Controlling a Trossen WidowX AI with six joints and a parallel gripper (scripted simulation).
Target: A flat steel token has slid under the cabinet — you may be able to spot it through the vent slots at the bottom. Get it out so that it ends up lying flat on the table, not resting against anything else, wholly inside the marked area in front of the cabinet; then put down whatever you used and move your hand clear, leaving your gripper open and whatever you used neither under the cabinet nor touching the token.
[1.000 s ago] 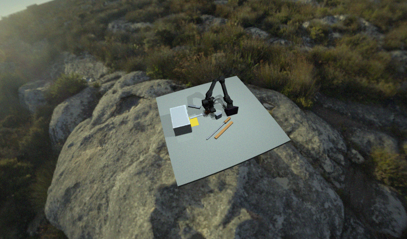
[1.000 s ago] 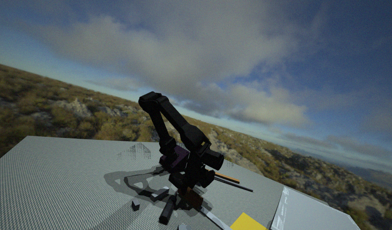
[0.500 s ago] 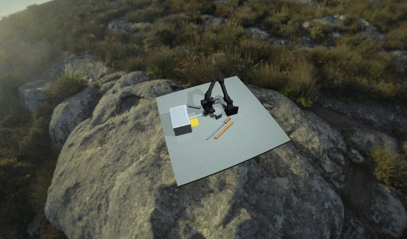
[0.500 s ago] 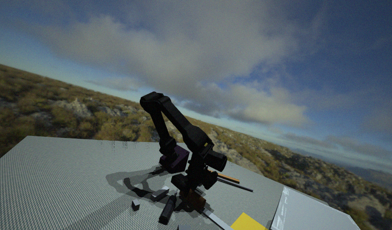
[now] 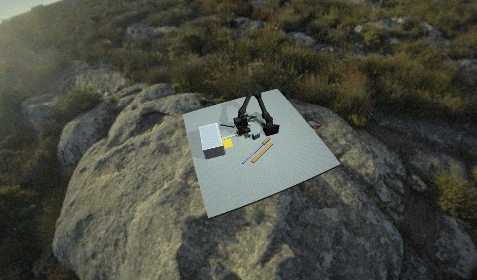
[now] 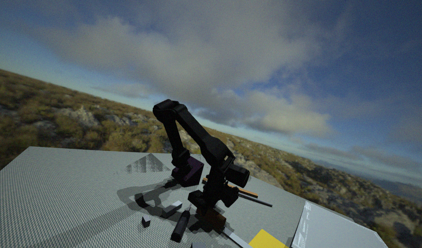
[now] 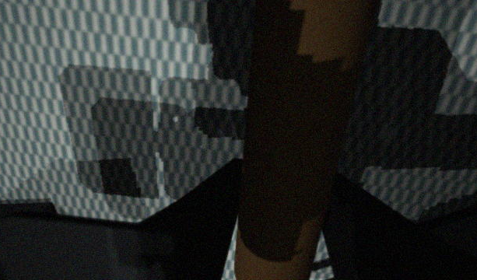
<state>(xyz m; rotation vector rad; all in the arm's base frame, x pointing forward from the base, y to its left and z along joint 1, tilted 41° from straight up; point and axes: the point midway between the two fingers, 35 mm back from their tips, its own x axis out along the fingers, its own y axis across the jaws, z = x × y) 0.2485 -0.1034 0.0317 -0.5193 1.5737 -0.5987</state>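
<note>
My gripper tip is 80 mm past the grey bar and 90 mm to the left of it. The rest, counted from my gripper tip: grey block 70 mm behind, 120 mm to the left, 20 mm above; small grey cube 80 mm behind, 190 mm to the right; wooden stick 50 mm behind, 320 mm to the left.
</note>
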